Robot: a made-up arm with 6 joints. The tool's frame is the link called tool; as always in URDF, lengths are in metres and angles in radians. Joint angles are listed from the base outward.
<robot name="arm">
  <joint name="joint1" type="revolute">
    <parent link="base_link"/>
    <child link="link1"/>
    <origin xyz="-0.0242 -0.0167 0.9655" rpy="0 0 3.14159"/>
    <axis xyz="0 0 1"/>
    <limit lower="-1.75" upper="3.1"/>
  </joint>
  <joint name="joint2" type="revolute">
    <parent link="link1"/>
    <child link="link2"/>
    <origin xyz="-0.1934 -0.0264 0.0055" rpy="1.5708 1.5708 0"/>
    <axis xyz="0 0 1"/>
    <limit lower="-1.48" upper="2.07"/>
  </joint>
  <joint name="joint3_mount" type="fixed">
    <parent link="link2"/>
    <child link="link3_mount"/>
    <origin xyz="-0.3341 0.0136 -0.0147" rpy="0 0 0"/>
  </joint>
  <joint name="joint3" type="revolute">
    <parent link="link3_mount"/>
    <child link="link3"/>
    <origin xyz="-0.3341 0.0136 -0.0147" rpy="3.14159 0 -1.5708"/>
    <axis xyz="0 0 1"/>
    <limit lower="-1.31" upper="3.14"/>
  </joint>
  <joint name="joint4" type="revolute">
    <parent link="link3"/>
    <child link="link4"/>
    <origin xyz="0.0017 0.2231 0.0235" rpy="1.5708 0 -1.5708"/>
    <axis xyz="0 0 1"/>
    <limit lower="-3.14" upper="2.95"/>
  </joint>
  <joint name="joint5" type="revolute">
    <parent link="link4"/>
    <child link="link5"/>
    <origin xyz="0.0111 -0.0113 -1.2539" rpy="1.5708 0 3.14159"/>
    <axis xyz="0 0 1"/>
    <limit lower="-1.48" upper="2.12"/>
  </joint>
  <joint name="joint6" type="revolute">
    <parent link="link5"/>
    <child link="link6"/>
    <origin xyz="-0.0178 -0.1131 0.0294" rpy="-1.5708 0 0"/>
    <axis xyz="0 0 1"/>
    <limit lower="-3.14" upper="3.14"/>
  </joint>
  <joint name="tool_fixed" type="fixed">
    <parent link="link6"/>
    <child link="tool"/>
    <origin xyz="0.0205 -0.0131 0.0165" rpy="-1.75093 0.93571 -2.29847"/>
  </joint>
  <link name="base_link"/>
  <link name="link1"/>
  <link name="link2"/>
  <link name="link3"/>
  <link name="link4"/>
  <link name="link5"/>
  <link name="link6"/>
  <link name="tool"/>
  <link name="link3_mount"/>
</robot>
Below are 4 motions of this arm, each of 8 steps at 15 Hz.
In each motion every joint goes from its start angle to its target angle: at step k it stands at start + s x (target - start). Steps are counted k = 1, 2, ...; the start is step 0. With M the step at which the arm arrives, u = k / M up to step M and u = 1 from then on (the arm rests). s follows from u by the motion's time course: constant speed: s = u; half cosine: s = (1 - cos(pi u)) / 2; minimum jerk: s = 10 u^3 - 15 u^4 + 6 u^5.
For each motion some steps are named. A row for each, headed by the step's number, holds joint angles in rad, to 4 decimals.
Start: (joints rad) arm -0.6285 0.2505 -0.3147 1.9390 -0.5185 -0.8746
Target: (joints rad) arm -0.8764 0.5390 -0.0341 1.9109 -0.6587 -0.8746
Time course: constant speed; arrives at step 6
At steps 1, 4, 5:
1: -0.6698 0.2986 -0.2679 1.9343 -0.5419 -0.8746
4: -0.7938 0.4428 -0.1276 1.9203 -0.6120 -0.8746
5: -0.8351 0.4909 -0.0809 1.9156 -0.6353 -0.8746

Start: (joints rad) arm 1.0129 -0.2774 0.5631 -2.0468 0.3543 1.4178
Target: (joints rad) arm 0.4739 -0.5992 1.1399 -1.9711 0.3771 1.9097
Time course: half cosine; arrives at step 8
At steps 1, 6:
1: 0.9924 -0.2896 0.5851 -2.0439 0.3552 1.4365
6: 0.5528 -0.5521 1.0554 -1.9822 0.3738 1.8377

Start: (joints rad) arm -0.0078 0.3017 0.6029 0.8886 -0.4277 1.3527
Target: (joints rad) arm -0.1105 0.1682 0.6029 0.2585 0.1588 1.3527
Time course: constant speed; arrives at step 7
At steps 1, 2, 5, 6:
1: -0.0225 0.2826 0.6029 0.7986 -0.3439 1.3527
2: -0.0371 0.2636 0.6029 0.7086 -0.2601 1.3527
5: -0.0812 0.2063 0.6029 0.4385 -0.0088 1.3527
6: -0.0958 0.1873 0.6029 0.3485 0.0750 1.3527

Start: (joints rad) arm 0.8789 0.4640 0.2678 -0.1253 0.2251 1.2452
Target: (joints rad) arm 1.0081 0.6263 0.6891 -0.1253 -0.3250 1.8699
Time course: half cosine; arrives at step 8
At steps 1, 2, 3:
1: 0.8838 0.4702 0.2838 -0.1253 0.2042 1.2690
2: 0.8978 0.4878 0.3295 -0.1253 0.1445 1.3367
3: 0.9188 0.5141 0.3978 -0.1253 0.0553 1.4380

